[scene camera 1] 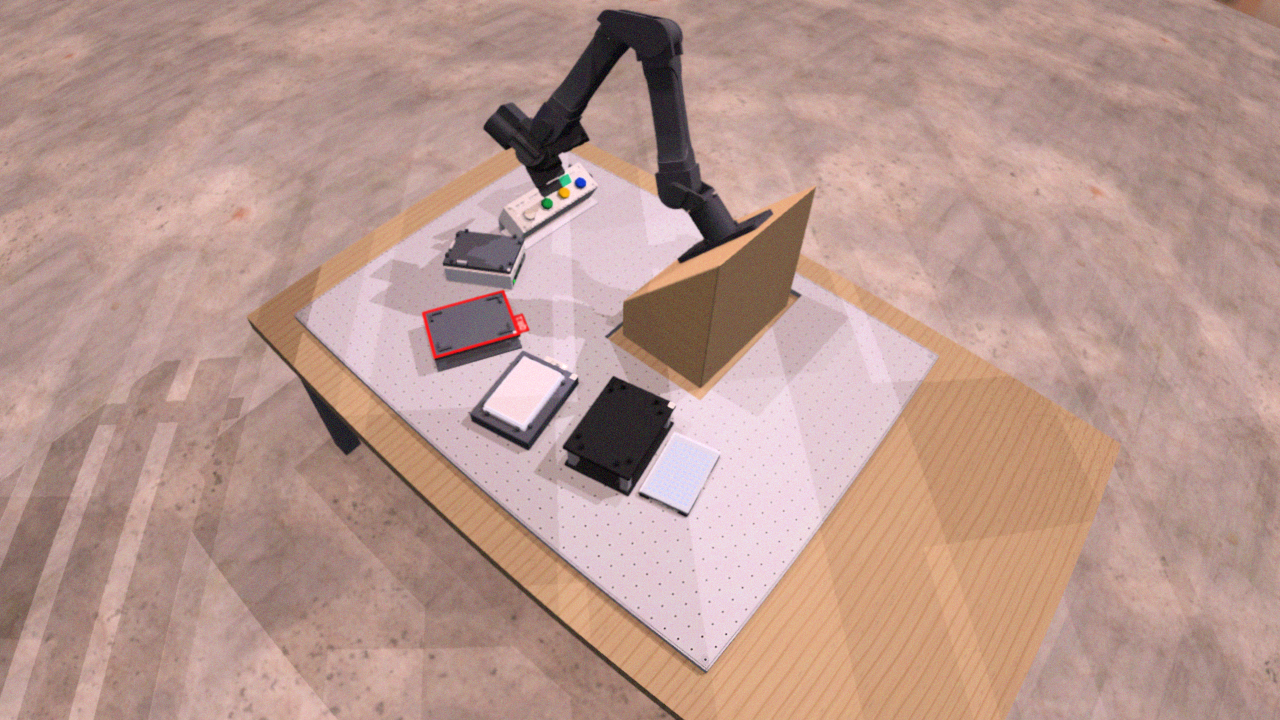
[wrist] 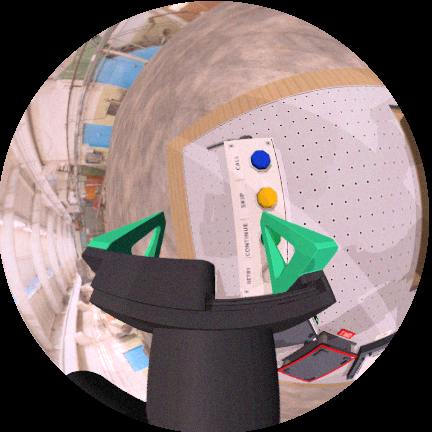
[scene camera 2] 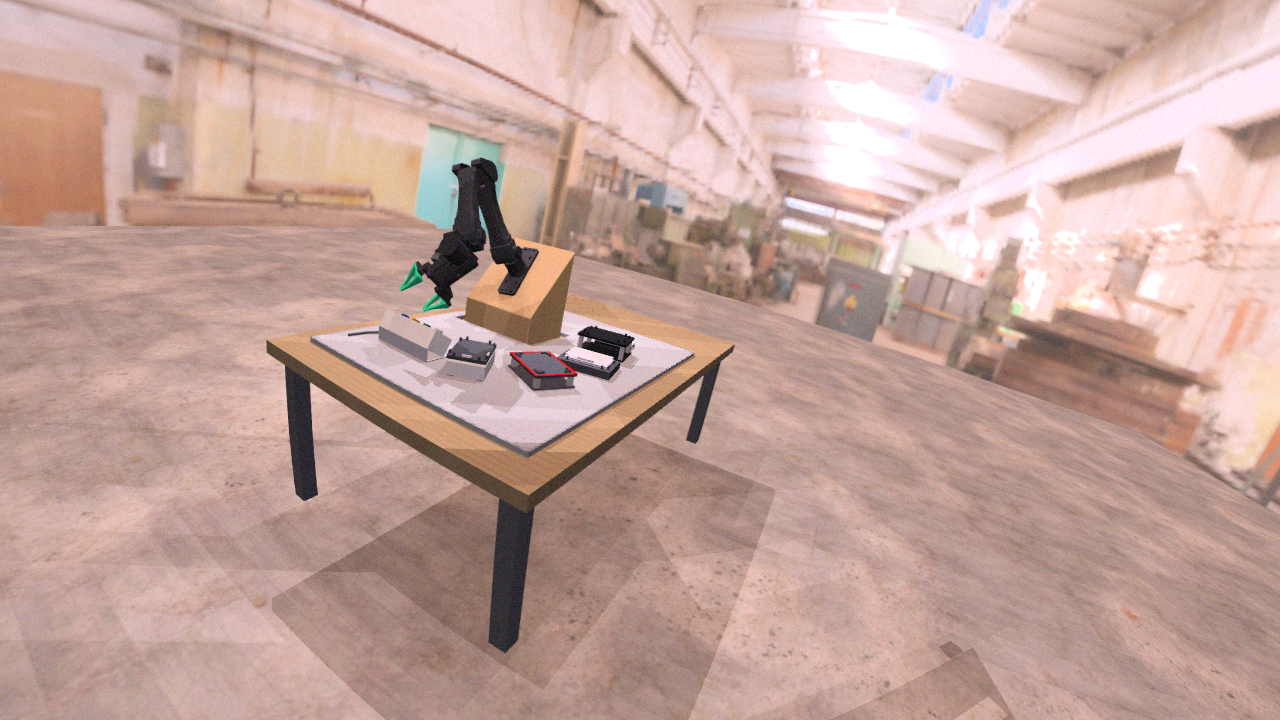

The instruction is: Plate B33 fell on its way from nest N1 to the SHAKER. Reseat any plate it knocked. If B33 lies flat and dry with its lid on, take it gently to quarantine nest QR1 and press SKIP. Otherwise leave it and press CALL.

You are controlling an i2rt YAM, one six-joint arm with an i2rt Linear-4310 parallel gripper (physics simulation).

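Frame: origin at the arm's base, x up, y ahead, z left, level; metres.
Seen in the pictures: gripper, between the fingertips: [wrist: 212, 216] [scene camera 2: 411, 300]; arm's base, origin of its link: [scene camera 1: 725, 239] [scene camera 2: 519, 271].
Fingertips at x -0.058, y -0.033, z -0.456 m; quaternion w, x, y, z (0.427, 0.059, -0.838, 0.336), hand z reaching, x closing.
Note:
Offsets run from my fingertips to a thing's top centre. "spot": to the spot under its first point.
My gripper [scene camera 2: 415, 299] [wrist: 212, 216] is open and empty, its green fingers above the button box @(dz +0.009, dx -0.050, dy +0.010 m) [scene camera 1: 514, 221] [scene camera 2: 407, 336] [wrist: 233, 175]. The box carries a blue CALL button @(dz +0.039, dx -0.059, dy -0.062 m) [scene camera 1: 580, 182] [wrist: 261, 159], a yellow SKIP button @(dz +0.034, dx -0.059, dy -0.013 m) [scene camera 1: 563, 192] [wrist: 267, 198] and a green CONTINUE button @(dz +0.029, dx -0.059, dy +0.037 m) [scene camera 1: 546, 204], partly behind a finger in the wrist view. A pale plate @(dz +0.610, dx -0.117, dy +0.372 m) [scene camera 1: 682, 472] lies flat on the board beside the black nest @(dz +0.494, dx -0.066, dy +0.383 m) [scene camera 1: 619, 428] [scene camera 2: 605, 336]; its label is unreadable. A white plate @(dz +0.311, dx -0.096, dy +0.417 m) [scene camera 1: 525, 392] [scene camera 2: 588, 356] sits in a dark nest. The red-rimmed nest @(dz +0.128, dx -0.088, dy +0.367 m) [scene camera 1: 469, 325] [scene camera 2: 541, 363] [wrist: 319, 363] holds no plate.
A grey device with a dark top @(spot: dz +0.027, dx -0.079, dy +0.224 m) [scene camera 1: 484, 253] [scene camera 2: 469, 356] stands between the button box and the red-rimmed nest. The wooden arm mount [scene camera 1: 742, 300] [scene camera 2: 514, 313] rises at the board's far side. A cable @(spot: dz -0.042, dx -0.131, dy -0.154 m) [scene camera 2: 362, 333] runs from the button box.

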